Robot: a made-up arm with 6 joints.
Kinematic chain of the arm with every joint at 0, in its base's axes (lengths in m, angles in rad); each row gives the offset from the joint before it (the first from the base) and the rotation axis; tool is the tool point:
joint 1: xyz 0 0 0.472 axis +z
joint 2: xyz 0.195 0 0 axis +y
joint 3: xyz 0 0 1.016 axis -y
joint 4: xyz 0 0 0.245 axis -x
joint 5: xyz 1.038 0 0 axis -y
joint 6: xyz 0.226 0 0 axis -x
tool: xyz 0 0 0
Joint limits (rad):
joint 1: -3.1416..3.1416
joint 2: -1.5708..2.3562
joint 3: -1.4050..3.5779
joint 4: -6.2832..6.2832
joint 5: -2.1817..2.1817
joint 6: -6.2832..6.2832
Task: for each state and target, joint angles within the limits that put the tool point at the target. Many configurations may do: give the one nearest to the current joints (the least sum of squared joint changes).
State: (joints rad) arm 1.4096 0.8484 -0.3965 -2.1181 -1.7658 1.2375
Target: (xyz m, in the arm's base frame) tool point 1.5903 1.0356 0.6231
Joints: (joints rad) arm 0.4860 0.8346 -0.0456 -2.2613 -1.6972 1.2375
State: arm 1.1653 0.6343 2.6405 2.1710 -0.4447 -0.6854
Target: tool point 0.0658 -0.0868 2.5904
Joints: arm 1.2123 0.2980 2.0803 2.0955 -0.4901 -0.6854
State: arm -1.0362 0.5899 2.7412 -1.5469 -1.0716 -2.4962
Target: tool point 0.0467 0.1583 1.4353
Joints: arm -0.8236 1.0434 3.5779 -1.8717 -0.7170 -2.4962
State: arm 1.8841 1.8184 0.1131 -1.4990 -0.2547 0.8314
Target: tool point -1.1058 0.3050 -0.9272
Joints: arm 2.7877 1.7054 -0.1001 -1.4834 -0.4459 0.8314
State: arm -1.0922 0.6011 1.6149 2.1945 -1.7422 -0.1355
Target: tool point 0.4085 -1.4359 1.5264
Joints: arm -1.1916 1.4556 2.3641 2.1975 -2.1616 -0.1355
